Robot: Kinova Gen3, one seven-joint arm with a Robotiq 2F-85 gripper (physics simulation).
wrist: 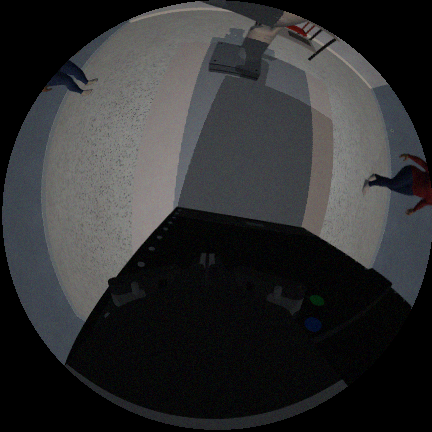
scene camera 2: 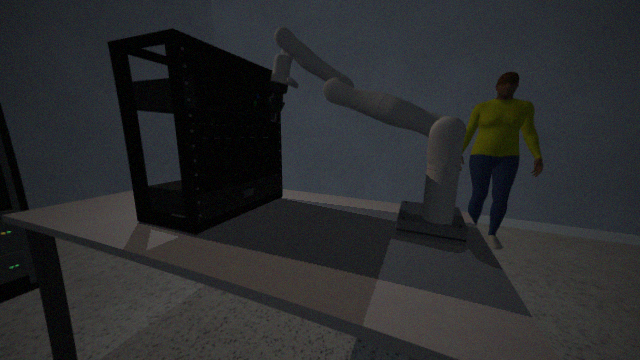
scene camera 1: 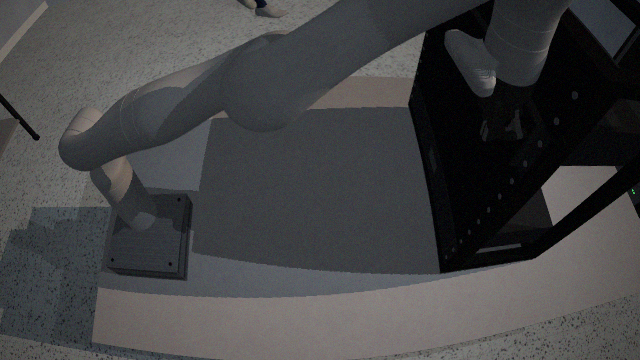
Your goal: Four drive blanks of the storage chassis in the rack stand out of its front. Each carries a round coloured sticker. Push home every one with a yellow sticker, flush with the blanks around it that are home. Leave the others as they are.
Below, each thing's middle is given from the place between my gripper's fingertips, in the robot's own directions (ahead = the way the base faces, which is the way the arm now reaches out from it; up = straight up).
Scene:
Now: hand 180 mm to the right of the black rack (scene camera 1: 575,116), 140 mm short of it and 80 mm above it.

